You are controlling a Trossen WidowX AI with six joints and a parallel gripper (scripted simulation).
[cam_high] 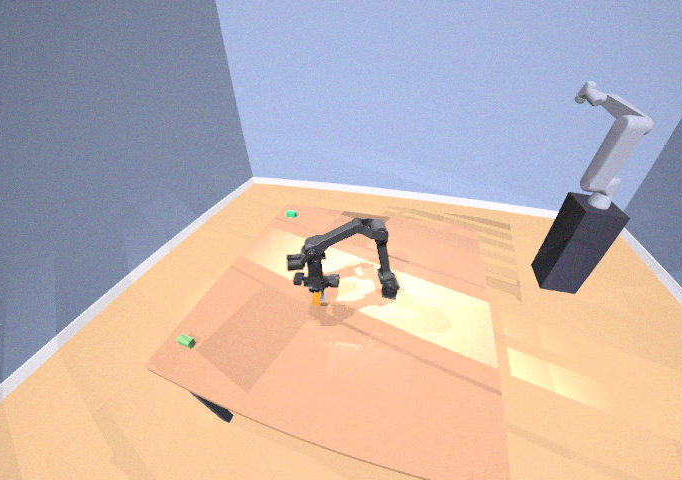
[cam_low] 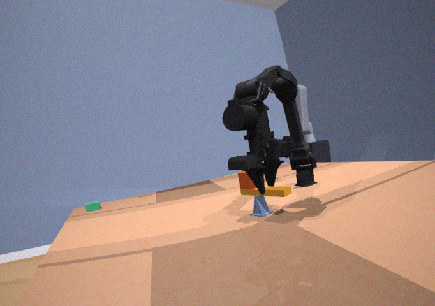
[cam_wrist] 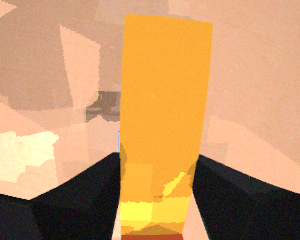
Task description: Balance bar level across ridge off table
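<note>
The bar lies 30 mm to the right of my gripper tip, 20 mm above it and 10 mm ahead of it.
</note>
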